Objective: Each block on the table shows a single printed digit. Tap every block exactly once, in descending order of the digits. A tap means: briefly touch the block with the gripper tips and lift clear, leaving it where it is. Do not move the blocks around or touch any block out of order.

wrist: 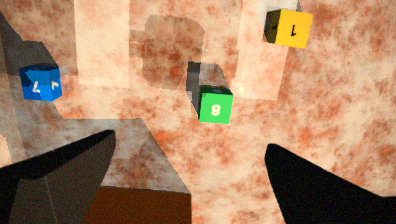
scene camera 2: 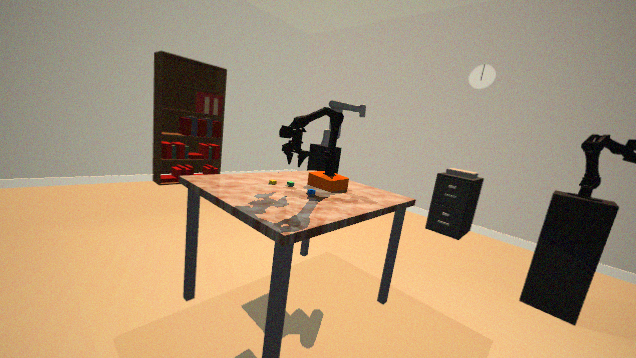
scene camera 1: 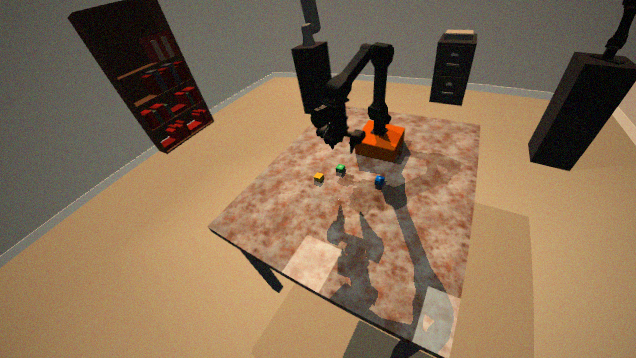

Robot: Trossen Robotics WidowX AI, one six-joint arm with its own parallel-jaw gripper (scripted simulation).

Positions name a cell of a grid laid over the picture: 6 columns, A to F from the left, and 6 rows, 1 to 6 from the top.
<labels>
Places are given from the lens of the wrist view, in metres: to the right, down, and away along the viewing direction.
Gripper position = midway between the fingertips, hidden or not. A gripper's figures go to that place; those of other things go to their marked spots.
my gripper (wrist: C4): 0.00, 0.02, 0.11
yellow block (wrist: E1): 0.09, -0.08, 0.19
blue block (wrist: A3): -0.16, -0.03, 0.20
green block (wrist: D3): 0.02, -0.01, 0.22
The marked spots on the blue block and the yellow block are 0.25 m apart.
</labels>
